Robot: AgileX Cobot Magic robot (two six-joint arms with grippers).
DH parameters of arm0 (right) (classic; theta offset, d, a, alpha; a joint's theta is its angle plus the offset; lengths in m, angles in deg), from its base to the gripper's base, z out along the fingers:
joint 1: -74.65 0.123 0 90
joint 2: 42.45 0 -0.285 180
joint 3: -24.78 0 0.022 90
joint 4: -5.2 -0.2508 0 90
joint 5: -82.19 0 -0.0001 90
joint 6: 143.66 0.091 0 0
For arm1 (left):
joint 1: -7.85 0.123 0 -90
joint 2: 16.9 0 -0.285 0
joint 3: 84.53 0 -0.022 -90
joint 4: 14.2 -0.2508 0 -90
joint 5: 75.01 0 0.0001 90
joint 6: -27.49 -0.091 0 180
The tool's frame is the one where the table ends.
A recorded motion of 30 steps. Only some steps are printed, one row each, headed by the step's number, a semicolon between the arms.
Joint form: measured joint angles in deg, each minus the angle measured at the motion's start. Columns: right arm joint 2, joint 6, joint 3, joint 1, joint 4, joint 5; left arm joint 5, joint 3, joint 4, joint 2, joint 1, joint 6.
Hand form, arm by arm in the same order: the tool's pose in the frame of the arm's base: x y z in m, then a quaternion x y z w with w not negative. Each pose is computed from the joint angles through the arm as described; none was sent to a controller.
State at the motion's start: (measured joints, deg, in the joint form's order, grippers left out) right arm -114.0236 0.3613 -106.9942 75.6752 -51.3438 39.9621; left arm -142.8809 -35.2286 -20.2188 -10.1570 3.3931 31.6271
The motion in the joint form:
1: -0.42 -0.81 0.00 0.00 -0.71 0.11; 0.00 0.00 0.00 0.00 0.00 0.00
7: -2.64 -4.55 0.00 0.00 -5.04 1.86; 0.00 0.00 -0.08 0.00 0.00 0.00
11: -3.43 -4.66 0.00 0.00 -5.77 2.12; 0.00 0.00 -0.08 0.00 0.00 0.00
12: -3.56 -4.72 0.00 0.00 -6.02 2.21; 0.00 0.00 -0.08 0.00 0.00 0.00
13: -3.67 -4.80 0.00 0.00 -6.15 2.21; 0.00 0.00 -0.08 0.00 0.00 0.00
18: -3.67 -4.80 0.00 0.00 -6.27 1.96; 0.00 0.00 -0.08 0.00 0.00 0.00
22: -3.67 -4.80 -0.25 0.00 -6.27 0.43; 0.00 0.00 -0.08 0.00 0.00 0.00
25: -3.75 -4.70 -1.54 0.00 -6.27 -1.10; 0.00 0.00 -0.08 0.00 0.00 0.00
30: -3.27 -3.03 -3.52 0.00 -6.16 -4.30; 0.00 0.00 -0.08 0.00 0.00 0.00
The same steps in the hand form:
1: 0.1804 0.0546 0.2243 0.00450 0.91836 0.31271 0.24249; -0.0114 0.0098 0.2643 -0.00295 0.88139 0.01690 0.47207
7: 0.1884 0.0553 0.2204 0.01293 0.91337 0.32003 0.25134; -0.0114 0.0099 0.2643 -0.00302 0.88136 0.01759 0.47210
11: 0.1904 0.0554 0.2183 0.01968 0.91344 0.32221 0.24784; -0.0114 0.0099 0.2643 -0.00302 0.88136 0.01759 0.47210
12: 0.1908 0.0554 0.2181 0.02144 0.91315 0.32293 0.24783; -0.0114 0.0099 0.2643 -0.00302 0.88136 0.01759 0.47210
13: 0.1910 0.0555 0.2178 0.02192 0.91309 0.32343 0.24734; -0.0114 0.0099 0.2643 -0.00302 0.88136 0.01759 0.47210
18: 0.1908 0.0558 0.2179 0.02178 0.91274 0.32542 0.24602; -0.0114 0.0099 0.2643 -0.00302 0.88136 0.01759 0.47210
22: 0.1898 0.0574 0.2193 0.01562 0.91178 0.33364 0.23895; -0.0114 0.0099 0.2643 -0.00302 0.88136 0.01759 0.47210
25: 0.1920 0.0591 0.2251 0.00739 0.90866 0.34219 0.23915; -0.0114 0.0099 0.2643 -0.00302 0.88136 0.01759 0.47210
30: 0.1929 0.0622 0.2363 0.00070 0.90245 0.36174 0.23396; -0.0114 0.0099 0.2643 -0.00302 0.88136 0.01759 0.47210

